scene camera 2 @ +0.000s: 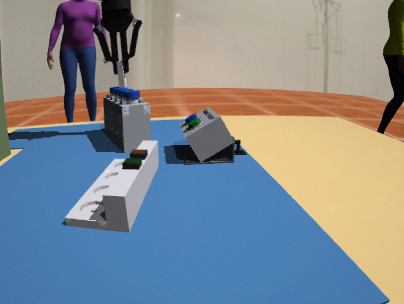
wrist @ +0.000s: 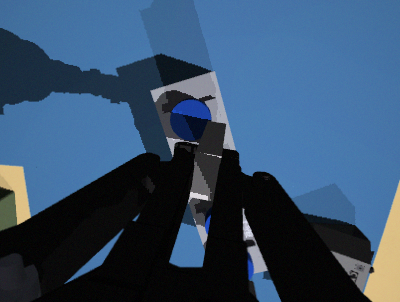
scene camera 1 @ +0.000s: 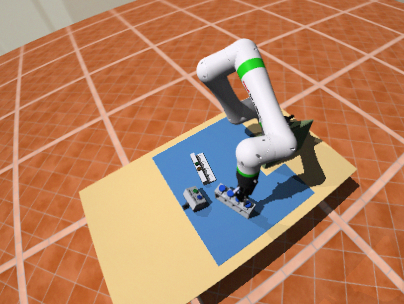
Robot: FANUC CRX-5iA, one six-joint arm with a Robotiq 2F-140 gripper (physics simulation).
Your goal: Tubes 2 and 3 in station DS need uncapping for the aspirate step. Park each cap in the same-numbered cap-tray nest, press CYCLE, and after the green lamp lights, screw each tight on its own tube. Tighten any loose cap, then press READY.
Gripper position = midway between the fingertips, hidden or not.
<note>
In view: my gripper [scene camera 2: 123, 86], a grey button box [wrist: 352, 249] and a blue mat [wrist: 304, 95].
My gripper also shows in the wrist view [wrist: 214, 139].
</note>
